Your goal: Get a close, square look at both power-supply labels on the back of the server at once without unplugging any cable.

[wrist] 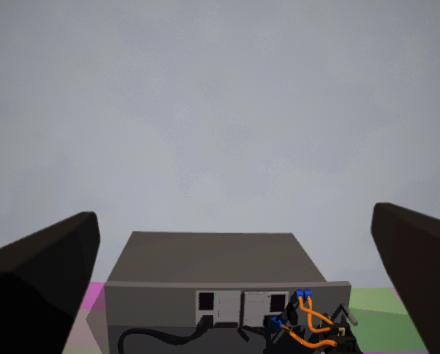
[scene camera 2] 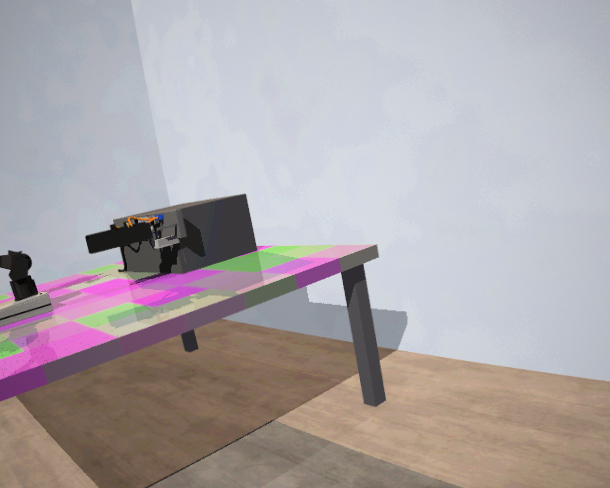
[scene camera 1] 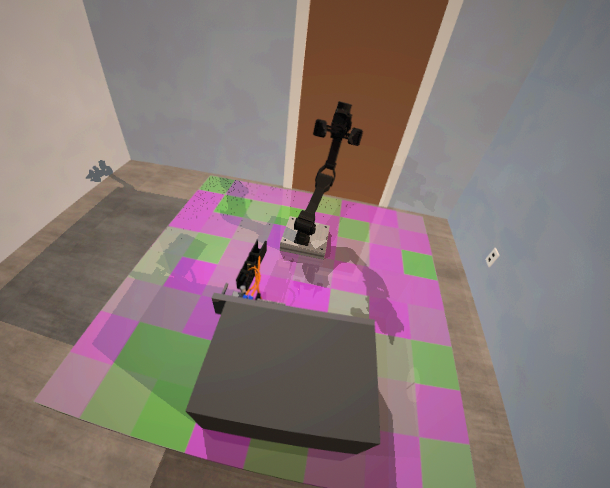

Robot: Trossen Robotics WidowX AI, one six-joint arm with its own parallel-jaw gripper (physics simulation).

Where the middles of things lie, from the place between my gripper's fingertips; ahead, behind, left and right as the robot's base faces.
Now: the dark bracket [scene camera 2: 116,237] 390 mm ahead of my hand, 340 mm below it and 200 mm to the right of it.
